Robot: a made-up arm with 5 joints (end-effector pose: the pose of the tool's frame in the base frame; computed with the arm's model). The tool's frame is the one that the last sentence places. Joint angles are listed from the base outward.
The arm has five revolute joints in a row. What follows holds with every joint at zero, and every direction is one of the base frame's.
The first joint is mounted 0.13 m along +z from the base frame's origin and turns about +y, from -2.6 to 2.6 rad.
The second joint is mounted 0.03 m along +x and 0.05 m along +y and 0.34 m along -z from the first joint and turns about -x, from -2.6 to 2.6 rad.
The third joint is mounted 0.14 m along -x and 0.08 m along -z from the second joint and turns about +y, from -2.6 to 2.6 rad.
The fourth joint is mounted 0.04 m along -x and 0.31 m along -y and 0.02 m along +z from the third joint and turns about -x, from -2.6 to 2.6 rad.
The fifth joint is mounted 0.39 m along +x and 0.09 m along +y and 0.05 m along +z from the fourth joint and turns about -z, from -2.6 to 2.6 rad.
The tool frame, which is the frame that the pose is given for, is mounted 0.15 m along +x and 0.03 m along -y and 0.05 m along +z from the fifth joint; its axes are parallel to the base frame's.
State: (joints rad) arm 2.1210 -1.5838 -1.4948 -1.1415 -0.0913
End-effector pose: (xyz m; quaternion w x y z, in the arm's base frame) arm -0.5054 -0.3756 0.6749 0.6839 0.2114 -0.2015 -0.6685
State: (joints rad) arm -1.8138 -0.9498 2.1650 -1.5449 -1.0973
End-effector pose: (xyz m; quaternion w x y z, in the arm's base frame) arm 1.0164 0.2854 0.2102 0.5463 0.6179 0.0944 0.5575
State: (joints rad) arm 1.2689 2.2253 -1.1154 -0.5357 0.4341
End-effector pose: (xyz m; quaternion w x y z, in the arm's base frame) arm -0.2777 0.5808 0.0402 0.6721 -0.2528 0.2036 0.6655
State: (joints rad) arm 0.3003 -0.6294 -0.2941 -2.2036 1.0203
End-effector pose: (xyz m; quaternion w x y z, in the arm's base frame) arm 0.1129 -0.2155 -0.5176 0.1234 0.8958 0.4101 -0.1190
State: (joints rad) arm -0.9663 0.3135 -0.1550 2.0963 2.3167
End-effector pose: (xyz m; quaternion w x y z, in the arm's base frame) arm 0.3489 -0.1858 0.0326 0.3275 0.1280 0.8134 0.4634
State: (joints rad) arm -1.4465 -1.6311 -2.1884 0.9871 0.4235
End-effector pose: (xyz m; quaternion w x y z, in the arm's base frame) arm 0.5218 -0.1997 -0.3839 0.0552 0.7585 -0.3078 -0.5717
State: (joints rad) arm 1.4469 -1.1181 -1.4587 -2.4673 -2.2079
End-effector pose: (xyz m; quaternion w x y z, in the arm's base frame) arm -0.7568 -0.3821 0.1991 0.2511 -0.0760 -0.9573 0.1215
